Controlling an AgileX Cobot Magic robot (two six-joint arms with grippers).
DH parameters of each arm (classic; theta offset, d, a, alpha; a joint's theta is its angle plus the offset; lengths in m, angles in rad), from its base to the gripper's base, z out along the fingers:
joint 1: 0 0.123 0 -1.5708
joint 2: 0.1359 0 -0.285 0
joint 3: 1.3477 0 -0.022 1.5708
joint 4: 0 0.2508 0 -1.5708
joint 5: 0 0 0.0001 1.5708
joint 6: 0 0.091 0 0
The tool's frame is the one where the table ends.
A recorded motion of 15 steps. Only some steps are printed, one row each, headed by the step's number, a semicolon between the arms.
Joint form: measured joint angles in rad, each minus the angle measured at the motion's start. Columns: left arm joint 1, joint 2, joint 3, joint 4, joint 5, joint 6; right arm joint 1, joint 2, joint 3, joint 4, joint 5, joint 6.
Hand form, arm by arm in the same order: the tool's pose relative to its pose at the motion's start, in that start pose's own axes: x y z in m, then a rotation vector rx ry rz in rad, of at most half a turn. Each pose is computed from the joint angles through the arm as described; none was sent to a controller.
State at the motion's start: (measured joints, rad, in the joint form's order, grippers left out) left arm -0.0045 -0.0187 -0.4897 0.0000 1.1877 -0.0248; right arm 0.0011 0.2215 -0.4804 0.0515 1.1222 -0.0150
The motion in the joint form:
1: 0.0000 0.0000 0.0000 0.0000 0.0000 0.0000; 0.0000 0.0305 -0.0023 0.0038 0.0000 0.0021
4: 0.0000 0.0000 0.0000 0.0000 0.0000 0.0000; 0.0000 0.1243 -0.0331 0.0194 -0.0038 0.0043
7: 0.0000 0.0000 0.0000 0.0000 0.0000 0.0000; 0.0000 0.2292 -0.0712 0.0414 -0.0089 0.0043
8: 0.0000 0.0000 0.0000 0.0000 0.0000 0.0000; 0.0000 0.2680 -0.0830 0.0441 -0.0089 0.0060
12: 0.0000 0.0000 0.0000 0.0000 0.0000 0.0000; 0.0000 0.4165 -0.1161 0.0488 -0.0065 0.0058
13: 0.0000 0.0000 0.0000 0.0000 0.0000 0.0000; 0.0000 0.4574 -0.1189 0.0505 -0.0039 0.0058
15: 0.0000 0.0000 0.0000 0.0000 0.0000 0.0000; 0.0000 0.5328 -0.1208 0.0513 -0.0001 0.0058
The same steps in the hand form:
1: 0.0000 0.0000 0.0000 0.0000 0.0000 0.0000; -0.0028 0.0002 0.0032 -0.0032 0.0281 0.0051
4: 0.0000 0.0000 0.0000 0.0000 0.0000 0.0000; -0.0162 0.0013 0.0084 -0.0161 0.0870 0.0178
7: 0.0000 0.0000 0.0000 0.0000 0.0000 0.0000; -0.0319 0.0029 0.0154 -0.0341 0.1483 0.0326
8: 0.0000 0.0000 0.0000 0.0000 0.0000 0.0000; -0.0369 0.0030 0.0190 -0.0357 0.1752 0.0375
12: 0.0000 0.0000 0.0000 0.0000 0.0000 0.0000; -0.0522 0.0026 0.0371 -0.0372 0.2926 0.0474
13: 0.0000 0.0000 0.0000 0.0000 0.0000 0.0000; -0.0543 0.0025 0.0436 -0.0378 0.3332 0.0509
15: 0.0000 0.0000 0.0000 0.0000 0.0000 0.0000; -0.0568 0.0020 0.0564 -0.0368 0.4103 0.0563

